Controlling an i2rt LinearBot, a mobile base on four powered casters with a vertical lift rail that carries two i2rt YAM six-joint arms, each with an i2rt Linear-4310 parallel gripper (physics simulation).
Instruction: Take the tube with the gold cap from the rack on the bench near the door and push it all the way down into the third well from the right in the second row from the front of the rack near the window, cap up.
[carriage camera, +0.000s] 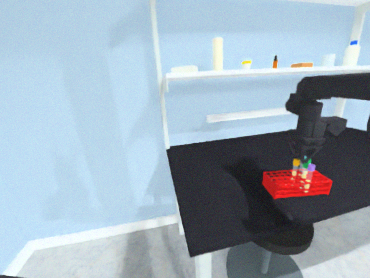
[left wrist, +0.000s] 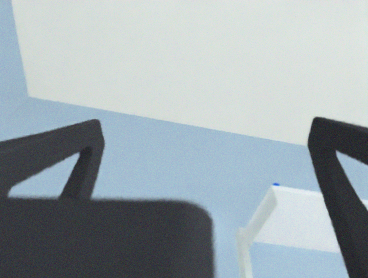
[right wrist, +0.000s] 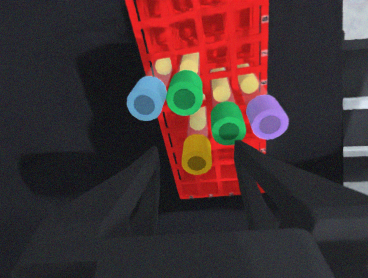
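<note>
The gold-capped tube stands cap up in the red rack, at the left of the tube group in the carriage view. My right gripper is partly open and points down just above the rack. In the right wrist view the gold cap shows between the two fingertips, and neither finger visibly grips it. My left gripper is wide open and empty, raised toward wall and ceiling, away from the rack. A second rack cannot be made out in these views.
Green-capped tubes, a blue-capped tube and a purple-capped tube stand close by the gold one. The rack is on the black bench. A shelf with bottles hangs behind; a stool stands in front.
</note>
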